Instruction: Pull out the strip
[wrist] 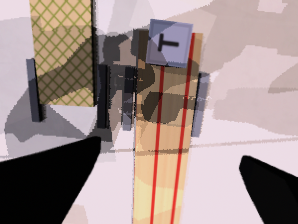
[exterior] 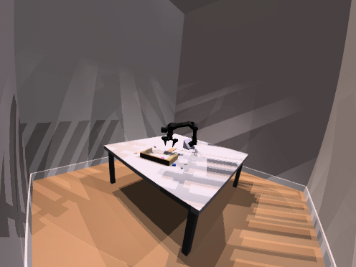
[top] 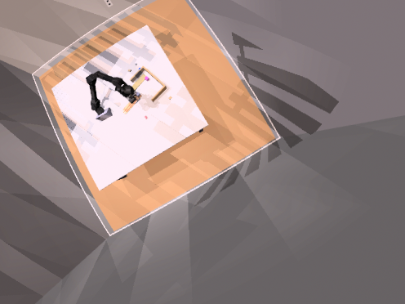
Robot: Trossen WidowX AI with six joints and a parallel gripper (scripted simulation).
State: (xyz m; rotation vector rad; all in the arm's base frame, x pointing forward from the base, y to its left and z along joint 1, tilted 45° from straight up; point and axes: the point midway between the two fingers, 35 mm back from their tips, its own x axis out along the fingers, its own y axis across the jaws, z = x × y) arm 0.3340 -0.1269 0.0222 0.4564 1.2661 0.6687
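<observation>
The green cross-hatched strip lies 100 mm ahead of my gripper tip, 130 mm to the left of it and 70 mm below it.
</observation>
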